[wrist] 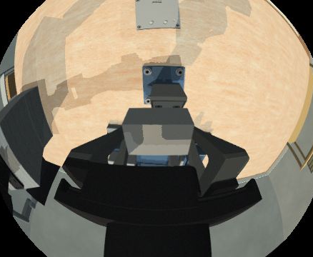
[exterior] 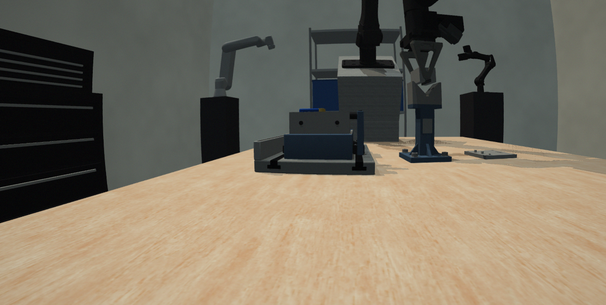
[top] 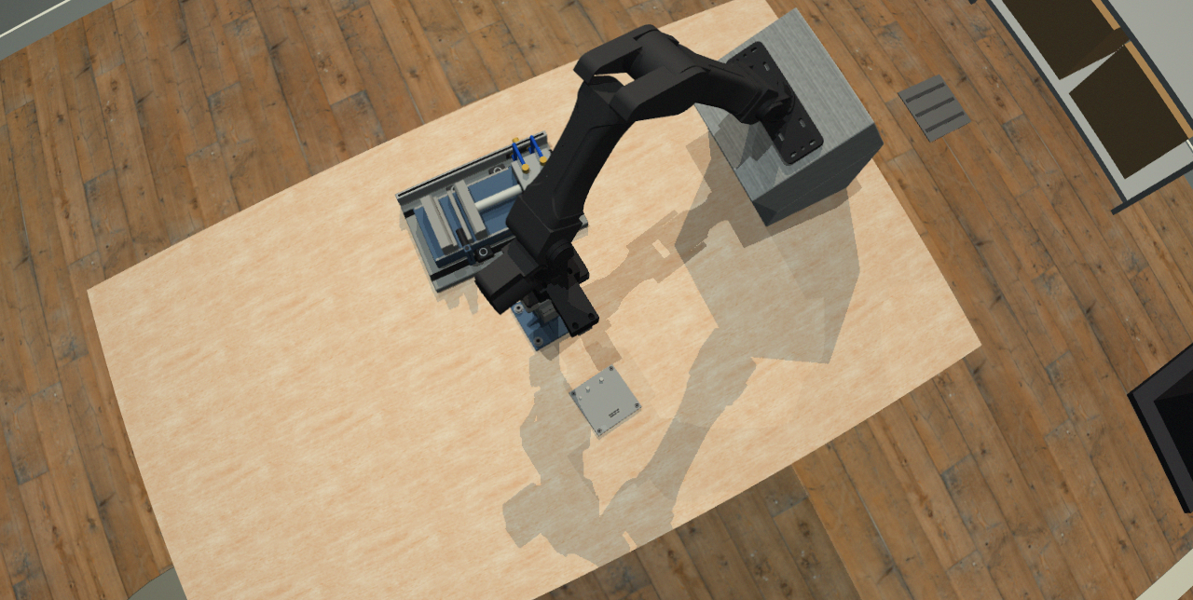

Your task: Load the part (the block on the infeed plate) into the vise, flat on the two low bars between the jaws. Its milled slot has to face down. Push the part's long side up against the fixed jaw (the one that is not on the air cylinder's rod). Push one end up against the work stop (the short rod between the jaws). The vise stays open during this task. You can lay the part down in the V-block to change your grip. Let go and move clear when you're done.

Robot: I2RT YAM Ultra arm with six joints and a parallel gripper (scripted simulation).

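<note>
Right now my hand is 21 cm to the left of the fixed jaw, 12 cm short of it and 10 cm above it. From my hand the other things lie so: part 1 cm below; work stop rod 16 cm to the right, 9 cm below, 9 cm ahead; air cylinder 21 cm to the right, 10 cm below, 8 cm behind.
</note>
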